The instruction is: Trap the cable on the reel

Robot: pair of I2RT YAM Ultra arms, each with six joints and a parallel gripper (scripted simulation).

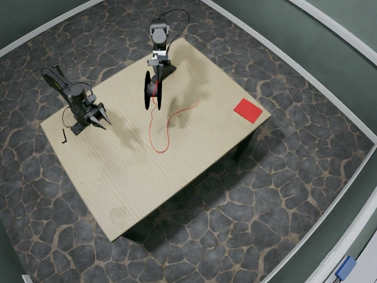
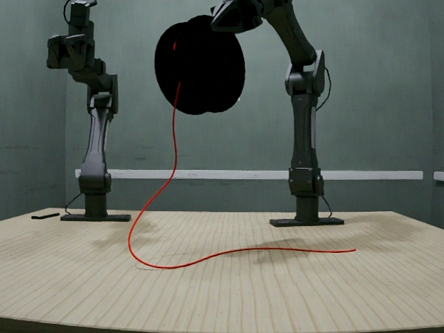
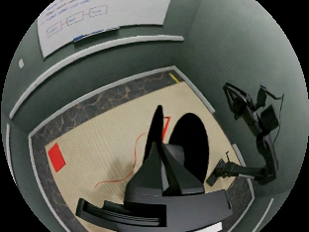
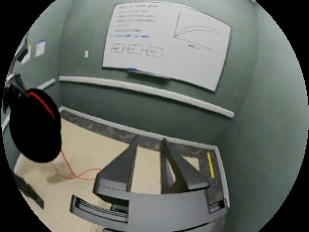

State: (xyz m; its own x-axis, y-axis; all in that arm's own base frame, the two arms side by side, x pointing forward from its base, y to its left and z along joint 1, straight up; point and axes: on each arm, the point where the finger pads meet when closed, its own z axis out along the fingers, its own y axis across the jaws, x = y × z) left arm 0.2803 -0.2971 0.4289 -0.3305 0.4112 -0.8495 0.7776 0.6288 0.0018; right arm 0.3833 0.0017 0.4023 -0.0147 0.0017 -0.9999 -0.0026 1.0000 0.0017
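The black reel is 20 mm behind my left hand, 20 mm to the right of it and 70 mm below it. Also, from my left hand: flat red square 220 mm ahead, 480 mm to the left, 420 mm below; then small black hex key 320 mm behind, 530 mm to the right, 420 mm below.
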